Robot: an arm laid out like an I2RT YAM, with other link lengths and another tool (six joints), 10 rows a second.
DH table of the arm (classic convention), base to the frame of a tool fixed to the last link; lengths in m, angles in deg. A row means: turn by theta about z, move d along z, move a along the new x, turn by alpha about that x. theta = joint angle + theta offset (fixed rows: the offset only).
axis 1: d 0.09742; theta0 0; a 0.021; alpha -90
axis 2: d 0; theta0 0; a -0.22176; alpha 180
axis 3: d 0; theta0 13.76; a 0.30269; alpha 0
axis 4: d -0.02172; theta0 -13.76; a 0.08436; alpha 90
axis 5: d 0.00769; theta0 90; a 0; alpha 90
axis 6: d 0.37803; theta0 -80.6; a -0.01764; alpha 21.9
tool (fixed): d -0.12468; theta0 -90; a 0; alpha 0
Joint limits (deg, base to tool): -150..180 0..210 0..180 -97..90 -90..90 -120..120
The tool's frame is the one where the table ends.
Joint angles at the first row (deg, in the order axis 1, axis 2, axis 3, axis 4, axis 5, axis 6):
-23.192, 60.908, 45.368, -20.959, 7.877, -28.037
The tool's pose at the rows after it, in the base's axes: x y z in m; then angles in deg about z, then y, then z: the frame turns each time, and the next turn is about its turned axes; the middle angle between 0 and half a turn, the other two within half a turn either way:
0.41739 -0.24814 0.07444 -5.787 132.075 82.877
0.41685 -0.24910 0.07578 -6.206 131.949 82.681
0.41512 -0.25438 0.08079 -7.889 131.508 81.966
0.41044 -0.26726 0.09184 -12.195 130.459 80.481
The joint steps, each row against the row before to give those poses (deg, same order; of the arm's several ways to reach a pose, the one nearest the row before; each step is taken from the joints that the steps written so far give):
-0.006, -0.099, 0.006, 0.019, 0.043, -0.047
0.039, -0.078, 0.034, 0.035, 0.324, 0.113
-0.052, 0.094, 0.403, 0.207, 1.164, 0.367
0.035, 0.667, 1.176, 0.526, 3.243, 1.267

